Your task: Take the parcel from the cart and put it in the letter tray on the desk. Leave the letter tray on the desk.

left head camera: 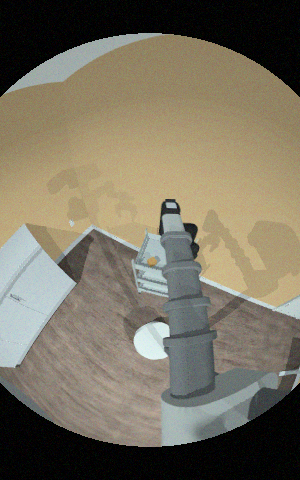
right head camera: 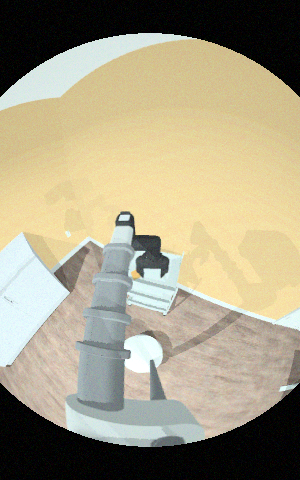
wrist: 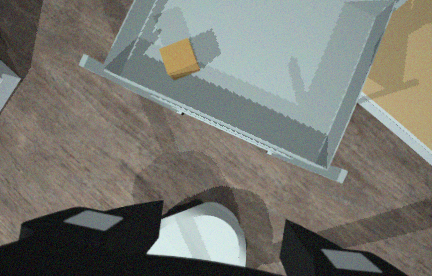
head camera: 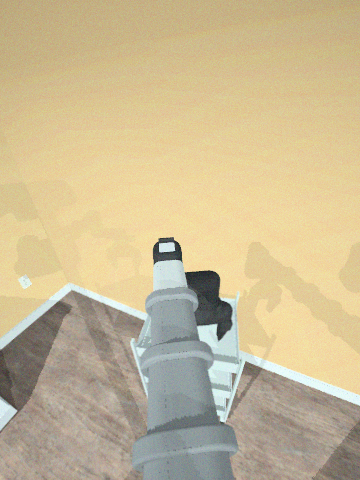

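Seen in the pictures: gripper, between the fingertips: (right head camera: 151, 276) (wrist: 221, 229) (head camera: 203, 339); robot's base, origin of its link: (left head camera: 153, 339) (right head camera: 141, 352).
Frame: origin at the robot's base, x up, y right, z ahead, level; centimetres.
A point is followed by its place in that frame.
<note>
The parcel, a small orange box (left head camera: 152, 261) {x 68.4, y -2.4, z 59.9 cm} (right head camera: 135, 274) {x 68.4, y -2.6, z 59.7 cm} (wrist: 179, 57) {x 68.5, y -2.8, z 61.2 cm}, lies on the top shelf of the white cart (head camera: 229, 346) {x 63.5, y 25.0, z 56.2 cm} (left head camera: 155, 245) {x 63.5, y 1.0, z 79.1 cm} (right head camera: 172, 265) {x 63.5, y 27.0, z 71.4 cm} (wrist: 260, 45) {x 63.4, y 11.5, z 66.9 cm}, near a corner. In the head view the arm hides it. My gripper (right head camera: 153, 275) {x 96.9, y 8.8, z 42.0 cm} (wrist: 221, 229) {x 96.9, y 8.8, z 42.0 cm} is open, with its fingers wide apart and nothing between them. It points down above the cart's near side; in the wrist view the parcel is ahead of the fingers and to the left. In the left head view the arm hides most of the gripper. The desk and letter tray cannot be made out.
A round white object (left head camera: 150, 341) {x 18.7, y -4.1, z -0.9 cm} (right head camera: 141, 350) {x 18.7, y 0.9, z 3.2 cm} (wrist: 200, 237) {x 18.7, y 1.5, z 10.4 cm} stands on the floor on the near side of the cart. A large white cabinet (left head camera: 35, 300) {x 44.5, y -122.4, z 20.0 cm} (right head camera: 30, 295) {x 50.6, y -116.5, z 30.4 cm} stands at the left. The tan wall (head camera: 180, 125) {x 148.8, y 10.2, z 104.3 cm} rises behind the cart.
</note>
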